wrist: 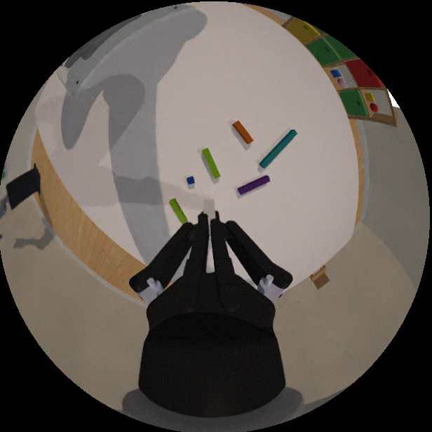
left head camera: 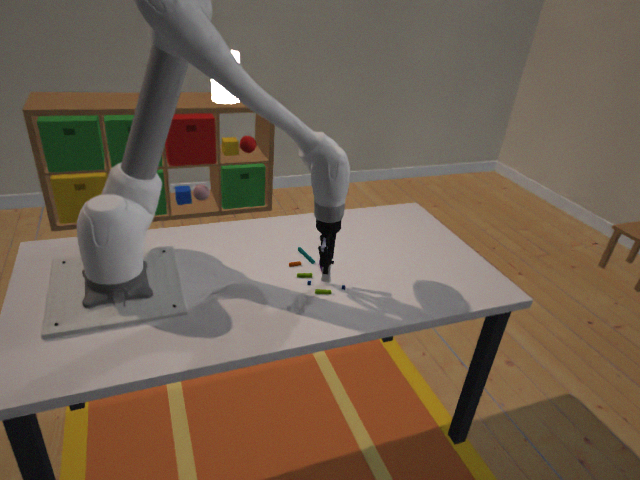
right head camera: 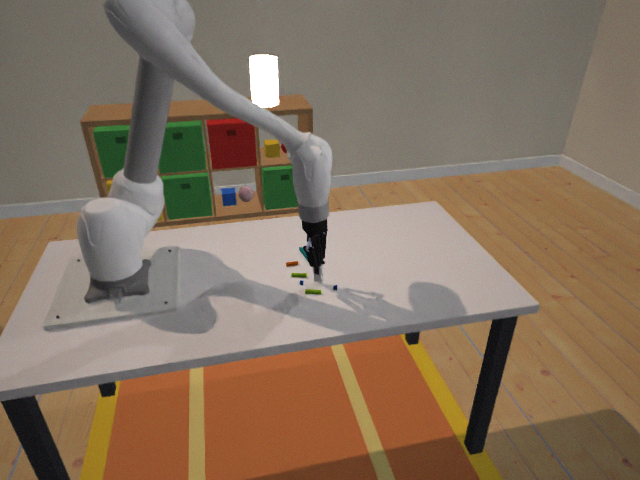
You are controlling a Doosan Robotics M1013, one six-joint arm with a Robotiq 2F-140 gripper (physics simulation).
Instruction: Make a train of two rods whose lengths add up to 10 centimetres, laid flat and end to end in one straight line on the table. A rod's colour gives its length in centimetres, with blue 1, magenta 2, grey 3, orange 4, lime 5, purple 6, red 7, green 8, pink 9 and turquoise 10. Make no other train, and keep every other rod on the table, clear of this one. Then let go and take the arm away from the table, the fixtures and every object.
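Places are measured from the arm's base along level axes (x ahead, y right, z down), in metres.
Pixels of known places: gripper, fingertip midpoint: (left head camera: 326, 280) (right head camera: 318, 280); arm's base at its link origin: (left head camera: 117, 284) (right head camera: 120, 281).
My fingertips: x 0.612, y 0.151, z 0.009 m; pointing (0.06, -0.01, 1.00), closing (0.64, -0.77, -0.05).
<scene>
For each thing: its top centre in the pictures, then the offset to it from my fingertips. Level surfaces: height alone.
- second blue rod at its top centre: (right head camera: 335, 286) (left head camera: 343, 286) dx +0.042, dy +0.045, dz -0.002 m
- orange rod at its top centre: (left head camera: 295, 262) (right head camera: 292, 262) dx -0.061, dy -0.124, dz -0.002 m
- turquoise rod at its top centre: (left head camera: 306, 254) (right head camera: 305, 254) dx -0.004, dy -0.165, dz -0.002 m
- white table at its surface level: dz +0.008 m
My gripper (left head camera: 325, 276) (right head camera: 317, 277) (wrist: 209, 206) is shut and empty, low over the table among the rods. One lime rod (left head camera: 304, 275) (right head camera: 298, 274) (wrist: 211, 163) and another lime rod (left head camera: 323, 291) (right head camera: 312, 291) (wrist: 178, 211) lie flat and apart, not in one line. A blue rod (left head camera: 309, 282) (right head camera: 301, 282) (wrist: 190, 180) lies between them. A second blue rod (left head camera: 343, 287) (right head camera: 334, 287) lies right of the fingers in the head views, hidden in the wrist view. The purple rod (wrist: 254, 185) is mostly hidden behind the fingers in the left head view.
An orange rod (left head camera: 294, 264) (right head camera: 292, 263) (wrist: 243, 132) and a turquoise rod (left head camera: 306, 255) (right head camera: 302, 252) (wrist: 278, 149) lie apart behind the lime rods on the white table (left head camera: 248, 330) (right head camera: 248, 325). The arm's base plate (left head camera: 62, 315) (right head camera: 67, 312) is at the left.
</scene>
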